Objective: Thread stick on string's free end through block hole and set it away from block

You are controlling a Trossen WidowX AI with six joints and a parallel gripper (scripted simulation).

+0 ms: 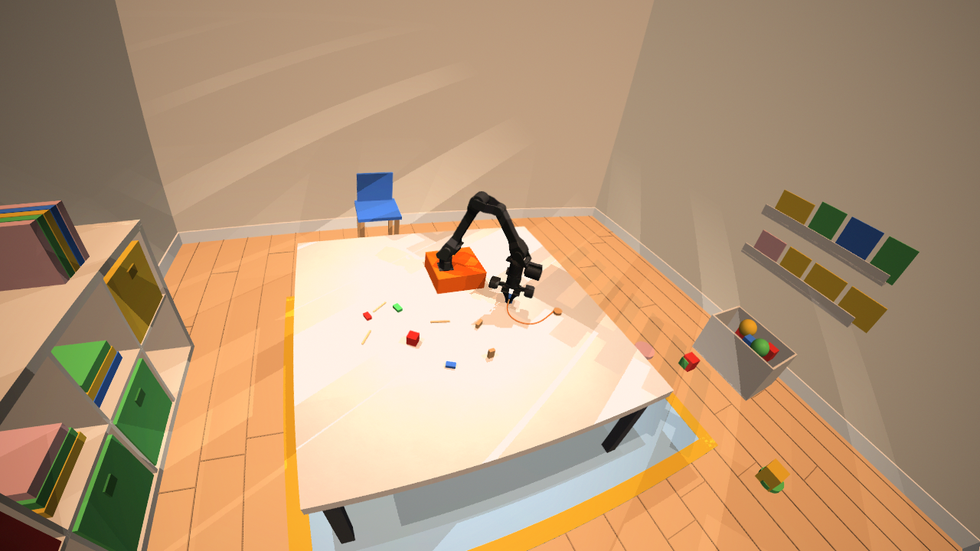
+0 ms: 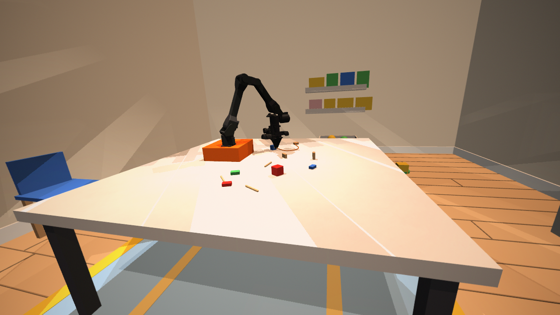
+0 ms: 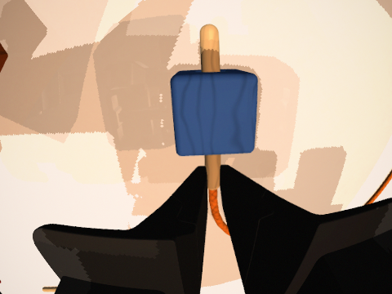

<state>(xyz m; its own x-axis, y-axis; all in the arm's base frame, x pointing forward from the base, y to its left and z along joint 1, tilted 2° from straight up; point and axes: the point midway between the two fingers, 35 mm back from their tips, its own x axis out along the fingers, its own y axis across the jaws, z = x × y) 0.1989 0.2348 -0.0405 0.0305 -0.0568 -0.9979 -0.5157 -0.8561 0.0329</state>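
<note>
Right now the thin wooden stick is 1 cm behind my gripper tip and 1 cm to the left of it. Round my gripper tip: blue cube 3 cm behind, 2 cm to the left; round wooden button 8 cm ahead, 21 cm to the left, 1 cm below; flat blue piece 29 cm ahead, 32 cm to the right, 1 cm below.
</note>
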